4 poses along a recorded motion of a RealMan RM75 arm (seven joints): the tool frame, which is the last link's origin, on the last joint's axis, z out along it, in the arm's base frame.
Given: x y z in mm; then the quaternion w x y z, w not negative.
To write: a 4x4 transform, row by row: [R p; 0 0 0 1], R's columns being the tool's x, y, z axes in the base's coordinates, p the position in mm. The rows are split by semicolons. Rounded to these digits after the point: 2 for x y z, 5 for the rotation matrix.
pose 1, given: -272.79 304.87 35.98 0.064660 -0.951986 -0.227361 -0.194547
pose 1, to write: 0.82092 0.45805 0.34101 -272.79; 0.40773 -0.88825 0.21158 304.87; 0.39981 -0.03465 -0.91594 35.98; 0 0 0 1
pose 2, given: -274.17 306.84 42.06 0.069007 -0.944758 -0.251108 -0.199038
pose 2, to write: 0.79466 0.50194 0.34143 -274.17; 0.44700 -0.86437 0.23035 306.84; 0.41074 -0.03043 -0.91124 42.06; 0 0 0 1
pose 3, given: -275.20 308.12 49.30 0.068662 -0.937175 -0.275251 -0.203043
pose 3, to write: 0.76602 0.54380 0.34277 -275.20; 0.48803 -0.83904 0.24047 308.12; 0.41837 -0.01692 -0.90812 49.30; 0 0 0 1
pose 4, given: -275.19 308.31 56.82 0.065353 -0.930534 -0.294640 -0.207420
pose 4, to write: 0.74033 0.57546 0.34751 -275.19; 0.52123 -0.81783 0.24385 308.31; 0.42453 0.00060 -0.90541 56.82; 0 0 0 1
